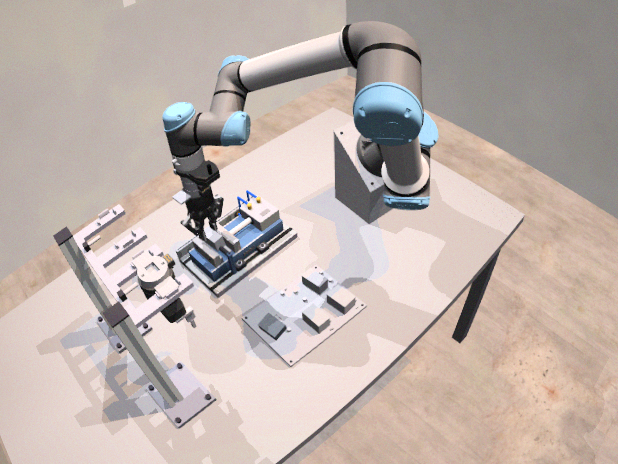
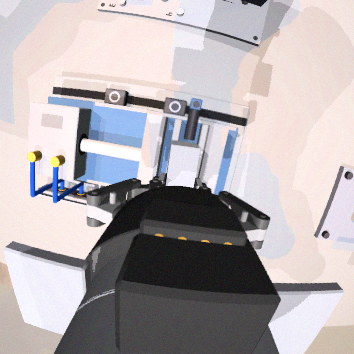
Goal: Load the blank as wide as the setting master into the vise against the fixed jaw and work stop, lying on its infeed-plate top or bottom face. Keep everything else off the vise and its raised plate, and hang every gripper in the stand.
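Places are measured from the arm's base along level axes (x ahead, y left, z up), in millimetres.
Where they show: arm's base at its link origin: (image 1: 379, 152).
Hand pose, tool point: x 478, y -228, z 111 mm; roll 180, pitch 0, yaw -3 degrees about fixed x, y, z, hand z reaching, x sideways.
Each offset is from my tool point to the top centre of the thing.
The vise {69 mm back, 21 mm left, 192 mm down} (image 1: 254, 234) (image 2: 120, 122) has its fixed jaw (image 1: 206, 252) on the side near the stand and its moving jaw (image 1: 231, 242) (image 2: 151, 140) on the cylinder side. My gripper (image 1: 207, 232) (image 2: 180, 183), the adaptive one, points down over it and is shut on a light grey blank {1 mm back, 15 mm left, 172 mm down} (image 1: 215, 240) (image 2: 184, 162) between the jaws. The blank lies close beside the fixed jaw, with its end near the dark work stop {6 mm ahead, 65 mm left, 195 mm down} (image 2: 191, 125). Whether it touches either, and its underside, is hidden. The infeed plate {11 mm back, 312 mm left, 283 mm down} (image 1: 291, 357) (image 2: 225, 31) bears a dark block {79 mm ahead, 286 mm left, 246 mm down} (image 1: 272, 326), perhaps the setting master.
Three other blocks {94 mm back, 283 mm left, 247 mm down} (image 1: 315, 282) {87 mm back, 371 mm left, 247 mm down} (image 1: 341, 301) {4 mm back, 356 mm left, 247 mm down} (image 1: 316, 320) rest on the infeed plate. The stand (image 1: 147, 357) rises left of the vise, with the other gripper (image 1: 152, 270) hanging in it. Blue hoses (image 1: 241, 202) (image 2: 33, 177) stick up at the vise's cylinder end.
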